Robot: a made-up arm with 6 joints. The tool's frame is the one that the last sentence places.
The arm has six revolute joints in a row. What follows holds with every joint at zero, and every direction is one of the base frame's. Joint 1 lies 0.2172 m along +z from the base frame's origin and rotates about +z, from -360.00 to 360.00 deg. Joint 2 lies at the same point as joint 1 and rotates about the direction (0, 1, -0.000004), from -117.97 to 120.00 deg. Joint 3 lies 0.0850 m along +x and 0.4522 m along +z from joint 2 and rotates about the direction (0, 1, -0.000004), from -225.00 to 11.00 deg. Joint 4 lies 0.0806 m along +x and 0.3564 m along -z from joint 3 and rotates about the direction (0, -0.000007, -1), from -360.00 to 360.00 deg. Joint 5 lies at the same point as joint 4 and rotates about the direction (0, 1, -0.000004), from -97.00 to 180.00 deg. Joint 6 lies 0.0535 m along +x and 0.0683 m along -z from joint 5 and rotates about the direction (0, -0.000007, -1), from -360.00 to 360.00 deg. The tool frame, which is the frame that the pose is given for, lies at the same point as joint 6; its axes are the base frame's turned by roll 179.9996, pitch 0.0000 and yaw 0.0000 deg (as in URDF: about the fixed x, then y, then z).
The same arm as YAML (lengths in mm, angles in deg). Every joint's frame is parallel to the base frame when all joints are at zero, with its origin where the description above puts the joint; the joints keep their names.
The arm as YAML. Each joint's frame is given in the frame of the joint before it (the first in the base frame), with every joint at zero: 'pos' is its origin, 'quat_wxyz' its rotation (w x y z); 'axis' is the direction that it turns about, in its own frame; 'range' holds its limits. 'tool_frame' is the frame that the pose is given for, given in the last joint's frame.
length_unit: mm
angle_unit: deg
joints:
  - joint: joint 1
    pos: [0.0, 0.0, 217.2]
    quat_wxyz: [1.0, 0.0, 0.0, 0.0]
    axis: [0.0, 0.0, 1.0]
    range: [-360.0, 360.0]
  - joint: joint 2
    pos: [0.0, 0.0, 0.0]
    quat_wxyz: [1.0, 0.0, 0.0, 0.0]
    axis: [0.0, 1.0, 0.0]
    range: [-117.97, 120.0]
  - joint: joint 3
    pos: [85.0, 0.0, 452.2]
    quat_wxyz: [1.0, 0.0, 0.0, 0.0]
    axis: [0.0, 1.0, 0.0]
    range: [-225.0, 11.0]
  - joint: joint 4
    pos: [80.6, 0.0, -356.4]
    quat_wxyz: [1.0, 0.0, 0.0, 0.0]
    axis: [0.0, 0.0, -1.0]
    range: [-360.0, 360.0]
  - joint: joint 5
    pos: [0.0, 0.0, 0.0]
    quat_wxyz: [1.0, 0.0, 0.0, 0.0]
    axis: [0.0, 1.0, 0.0]
    range: [-97.0, 180.0]
  - joint: joint 6
    pos: [53.5, 0.0, -68.3]
    quat_wxyz: [1.0, 0.0, 0.0, 0.0]
    axis: [0.0, 0.0, -1.0]
    range: [-360.0, 360.0]
tool_frame:
  pos: [0.0, 0.0, 0.0]
  quat_wxyz: [0.000003, 1.0, 0.0, 0.0]

